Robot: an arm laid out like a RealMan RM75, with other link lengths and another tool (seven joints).
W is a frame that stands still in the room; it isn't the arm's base.
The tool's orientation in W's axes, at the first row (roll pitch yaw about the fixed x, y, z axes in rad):
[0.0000, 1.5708, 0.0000]
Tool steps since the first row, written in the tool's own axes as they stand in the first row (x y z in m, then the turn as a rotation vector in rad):
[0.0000, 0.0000, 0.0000, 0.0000, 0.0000, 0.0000]
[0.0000, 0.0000, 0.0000, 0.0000, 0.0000, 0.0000]
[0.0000, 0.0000, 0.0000, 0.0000, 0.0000, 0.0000]
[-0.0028, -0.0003, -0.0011, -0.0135, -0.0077, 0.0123]
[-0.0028, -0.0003, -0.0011, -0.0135, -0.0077, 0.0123]
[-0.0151, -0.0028, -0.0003, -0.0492, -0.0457, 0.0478]
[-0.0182, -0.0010, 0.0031, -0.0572, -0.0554, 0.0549]
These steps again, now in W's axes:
[0.0000, 0.0000, 0.0000, 0.0000, 0.0000, 0.0000]
[0.0000, 0.0000, 0.0000, 0.0000, 0.0000, 0.0000]
[0.0000, 0.0000, 0.0000, 0.0000, 0.0000, 0.0000]
[-0.0011, -0.0003, 0.0028, 0.0123, -0.0077, 0.0135]
[-0.0011, -0.0003, 0.0028, 0.0123, -0.0077, 0.0135]
[-0.0003, -0.0028, 0.0151, 0.0478, -0.0457, 0.0492]
[0.0031, -0.0010, 0.0182, 0.0549, -0.0554, 0.0572]

